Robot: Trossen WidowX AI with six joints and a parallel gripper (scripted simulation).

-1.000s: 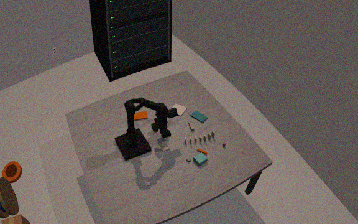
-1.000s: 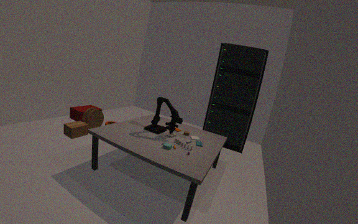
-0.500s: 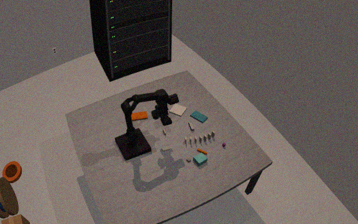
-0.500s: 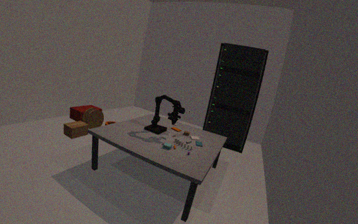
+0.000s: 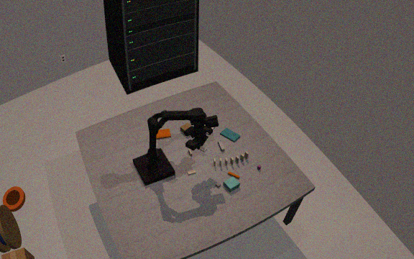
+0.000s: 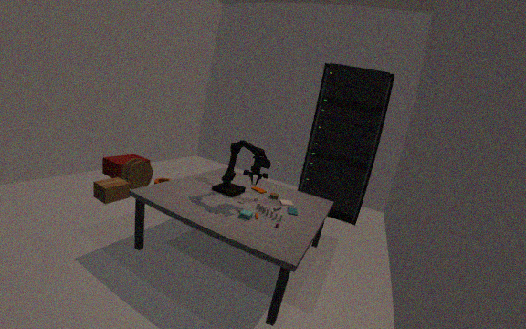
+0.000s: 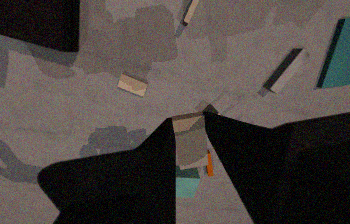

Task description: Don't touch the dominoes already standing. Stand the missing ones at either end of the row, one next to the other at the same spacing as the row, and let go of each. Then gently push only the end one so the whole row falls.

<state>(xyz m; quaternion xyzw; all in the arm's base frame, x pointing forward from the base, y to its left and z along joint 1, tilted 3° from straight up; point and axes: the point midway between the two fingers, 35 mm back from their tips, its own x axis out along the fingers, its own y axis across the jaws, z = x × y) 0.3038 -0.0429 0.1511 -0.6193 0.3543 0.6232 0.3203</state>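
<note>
Now: gripper tip 50 mm short of the grey piece, 190 mm to the left of it and 160 mm above it. From my gripper tip the other things lie so: teal block (120 mm ahead, 220 mm to the right, 150 mm below); then orange bar (170 mm ahead, 150 mm to the right, 160 mm below); then brown block (30 mm ahead, 320 mm to the left, 150 mm below).
</note>
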